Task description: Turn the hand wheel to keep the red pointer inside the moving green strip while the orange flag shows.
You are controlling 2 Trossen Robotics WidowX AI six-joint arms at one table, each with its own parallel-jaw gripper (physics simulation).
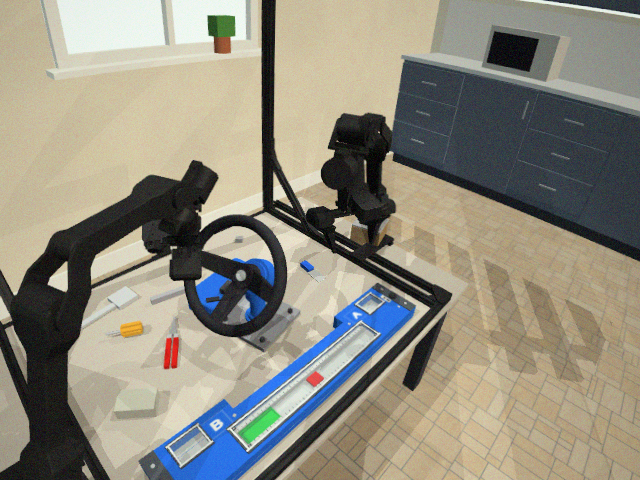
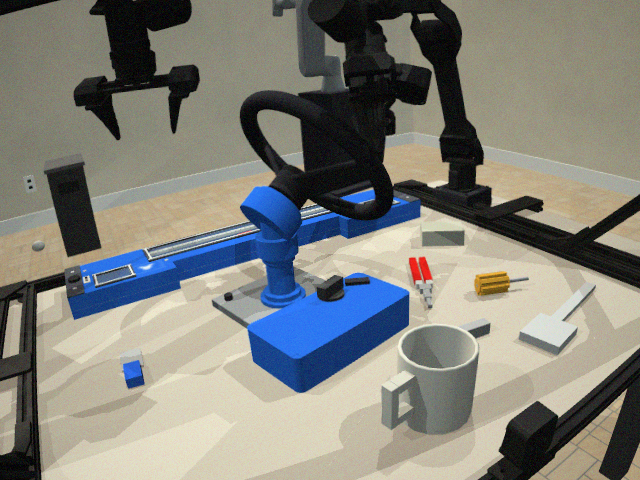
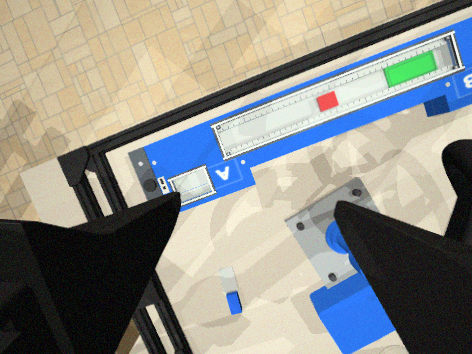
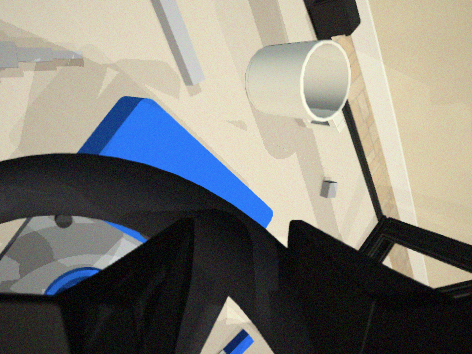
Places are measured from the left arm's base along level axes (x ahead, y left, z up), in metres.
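Pixels of known places: left gripper, fingertip midpoint: (image 1: pixel 352 248) (image 2: pixel 146 136) (image 3: pixel 257 203); right gripper, fingertip midpoint: (image 1: pixel 190 249) (image 2: pixel 378 158) (image 4: pixel 241 231); right arm's base, link origin: (image 2: pixel 462 187).
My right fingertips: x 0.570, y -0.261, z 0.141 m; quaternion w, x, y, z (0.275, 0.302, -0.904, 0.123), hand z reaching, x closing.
Ahead of a thing's pixels: the offset from my right fingertips to its top centre. "pt": to the spot under its first point.
The black hand wheel (image 1: pixel 279 268) (image 2: pixel 249 121) (image 4: pixel 100 172) stands tilted on its blue post. My right gripper (image 4: pixel 241 231) has its fingers on either side of the rim near a spoke and is shut on it. The red pointer @(pt 0.050 m ahead, 0.354 m left, 0.182 m down) (image 1: pixel 314 378) (image 3: pixel 327 101) is near the middle of the scale, outside the green strip @(pt 0.198 m ahead, 0.308 m left, 0.182 m down) (image 1: pixel 259 425) (image 3: pixel 410 69), which lies toward the B end with a gap between them. The orange flag does not show in window A @(pt 0.232 m back, 0.383 m left, 0.181 m down) (image 1: pixel 370 303) (image 3: pixel 192 185) or window B @(pt 0.295 m ahead, 0.217 m left, 0.182 m down) (image 1: pixel 189 445). My left gripper (image 2: pixel 145 135) (image 3: pixel 257 203) is open and empty, above the table away from the wheel.
A blue box (image 2: pixel 330 330) (image 4: pixel 165 145) adjoins the wheel's base plate. A grey mug @(pt 0.176 m back, 0.192 m right, 0.156 m down) (image 2: pixel 439 387) (image 4: pixel 280 80), red pliers @(0.101 m ahead, 0.007 m right, 0.212 m down) (image 1: pixel 171 352) (image 2: pixel 421 273), a yellow screwdriver @(0.146 m ahead, 0.125 m right, 0.190 m down) (image 1: pixel 131 329) (image 2: pixel 492 283), a pale block @(0.272 m ahead, 0.054 m left, 0.192 m down) (image 1: pixel 135 403) (image 2: pixel 442 235) and a small blue-and-clear piece @(0.314 m back, 0.171 m left, 0.205 m down) (image 2: pixel 133 373) (image 3: pixel 233 302) lie around.
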